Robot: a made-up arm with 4 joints.
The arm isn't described. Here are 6 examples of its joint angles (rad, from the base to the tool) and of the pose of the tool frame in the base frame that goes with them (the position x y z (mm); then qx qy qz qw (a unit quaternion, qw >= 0)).
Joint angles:
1: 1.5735 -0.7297 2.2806 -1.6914
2: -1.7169 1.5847 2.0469 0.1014
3: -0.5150 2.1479 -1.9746 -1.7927
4: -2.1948 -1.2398 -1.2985 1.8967
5: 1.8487 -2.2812 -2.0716 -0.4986
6: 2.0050 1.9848 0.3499 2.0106
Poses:
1: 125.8 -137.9 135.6 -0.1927 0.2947 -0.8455 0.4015
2: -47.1 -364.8 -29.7 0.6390 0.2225 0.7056 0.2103
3: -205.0 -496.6 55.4 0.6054 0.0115 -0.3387 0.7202
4: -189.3 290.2 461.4 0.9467 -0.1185 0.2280 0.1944
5: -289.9 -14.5 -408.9 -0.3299 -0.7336 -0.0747 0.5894
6: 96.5 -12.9 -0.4 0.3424 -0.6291 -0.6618 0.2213
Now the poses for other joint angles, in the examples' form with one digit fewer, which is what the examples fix.
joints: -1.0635 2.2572 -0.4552 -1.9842
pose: 3 -132 348 -0.324 0.054 -0.169 0.929
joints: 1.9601 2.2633 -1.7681 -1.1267
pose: -207 376 -275 -0.871 -0.270 -0.230 0.340
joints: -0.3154 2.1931 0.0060 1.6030
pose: 136 -154 178 -0.050 -0.935 0.152 0.318
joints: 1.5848 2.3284 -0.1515 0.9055
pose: 145 -45 -150 -0.002 -0.659 -0.749 0.067
